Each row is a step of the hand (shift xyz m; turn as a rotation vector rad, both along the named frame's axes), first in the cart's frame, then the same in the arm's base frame.
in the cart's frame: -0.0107 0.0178 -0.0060 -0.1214 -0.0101 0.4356
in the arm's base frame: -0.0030 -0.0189 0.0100 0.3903 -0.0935 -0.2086
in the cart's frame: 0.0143 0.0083 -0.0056 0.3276 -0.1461 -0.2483
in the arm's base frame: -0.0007 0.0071 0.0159 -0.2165 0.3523 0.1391
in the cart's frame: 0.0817 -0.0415 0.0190 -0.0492 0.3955 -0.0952
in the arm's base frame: 0.0216 0.0909 0.0056 0.0026 -0.2646 0.3129
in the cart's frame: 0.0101 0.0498 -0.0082 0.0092 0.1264 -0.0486
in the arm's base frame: 0.0068 -0.0199 0.0470 -0.0121 -0.0640 0.1191
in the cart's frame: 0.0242 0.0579 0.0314 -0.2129 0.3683 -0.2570
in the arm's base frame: 0.0489 -0.0128 0.0486 -0.1867 -0.3844 0.2537
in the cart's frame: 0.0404 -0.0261 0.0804 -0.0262 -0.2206 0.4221
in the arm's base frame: 0.0768 0.0482 -0.0237 0.3399 0.1041 -0.3180
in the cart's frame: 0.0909 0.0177 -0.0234 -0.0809 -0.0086 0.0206
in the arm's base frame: -0.0019 0.0649 0.0701 0.0033 -0.0618 -0.0567
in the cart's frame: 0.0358 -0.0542 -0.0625 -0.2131 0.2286 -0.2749
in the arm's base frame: -0.0671 0.0601 -0.0038 -0.2397 -0.3056 0.1497
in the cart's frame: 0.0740 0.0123 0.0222 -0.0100 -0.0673 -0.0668
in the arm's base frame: 0.0372 0.0541 0.0426 -0.0825 0.0297 -0.0374
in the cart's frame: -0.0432 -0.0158 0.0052 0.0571 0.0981 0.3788
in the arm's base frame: -0.0066 -0.0267 -0.0373 0.3952 -0.0077 -0.0101
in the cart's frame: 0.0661 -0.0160 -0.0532 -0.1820 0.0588 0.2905
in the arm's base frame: -0.0432 0.0634 0.0396 0.2595 -0.1828 -0.1421
